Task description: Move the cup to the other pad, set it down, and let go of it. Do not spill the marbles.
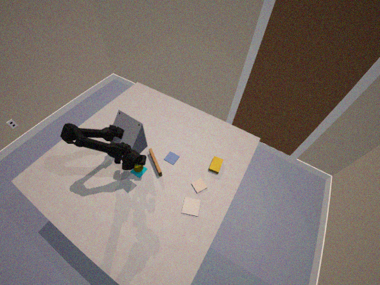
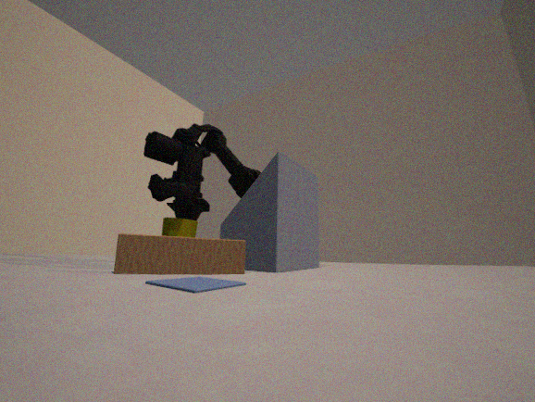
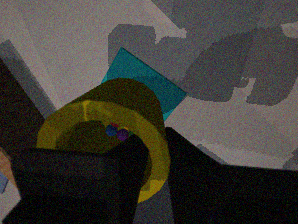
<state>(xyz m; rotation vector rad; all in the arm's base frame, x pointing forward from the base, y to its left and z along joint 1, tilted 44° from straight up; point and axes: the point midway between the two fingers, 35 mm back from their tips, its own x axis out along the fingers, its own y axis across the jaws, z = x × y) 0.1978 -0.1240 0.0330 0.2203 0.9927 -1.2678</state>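
The wooden bar is 9 cm ahead of my gripper tip, 11 cm to the left of it and 4 cm below it. Round my gripper tip: yellow cup (2 cm ahead, 1 cm to the left); blue pad (15 cm ahead, 22 cm to the left, 7 cm below).
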